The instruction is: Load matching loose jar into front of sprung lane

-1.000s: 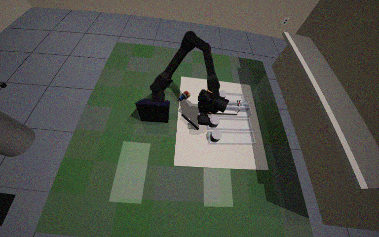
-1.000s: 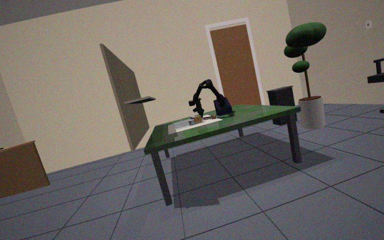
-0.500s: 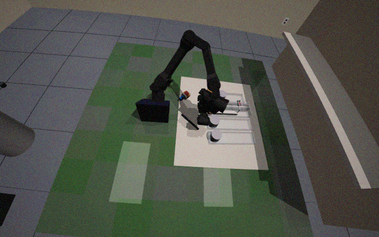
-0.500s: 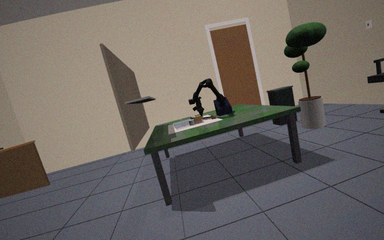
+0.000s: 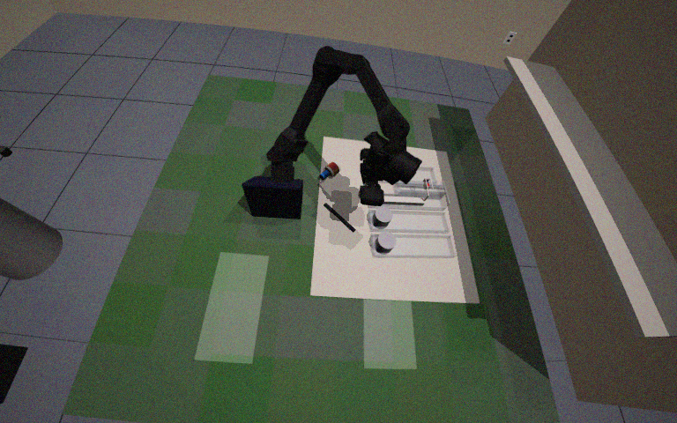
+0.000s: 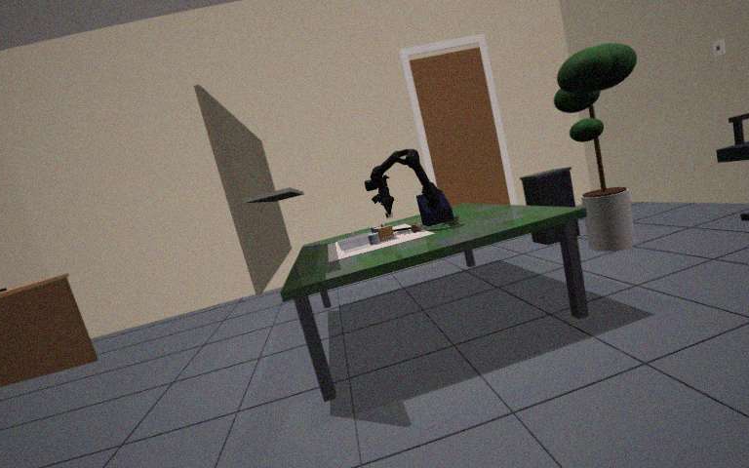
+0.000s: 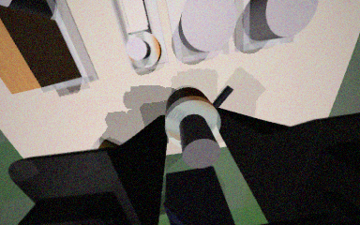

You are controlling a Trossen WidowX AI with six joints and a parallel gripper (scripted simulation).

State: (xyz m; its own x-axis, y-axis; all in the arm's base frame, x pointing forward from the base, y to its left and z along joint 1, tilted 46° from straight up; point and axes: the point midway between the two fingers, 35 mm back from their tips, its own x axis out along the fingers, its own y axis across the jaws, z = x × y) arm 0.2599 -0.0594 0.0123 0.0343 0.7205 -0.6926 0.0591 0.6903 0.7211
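Right now my gripper tip is 11 cm above the black stick, 7 cm past it and 3 cm to the left of it. The rest, counted from my gripper tip: brown box (16 cm to the left, 8 cm below, 8 cm ahead); then red-and-blue jar (14 cm to the left, 11 cm behind, 10 cm below); then sprung lane (21 cm ahead, 10 cm below, 6 cm to the left).
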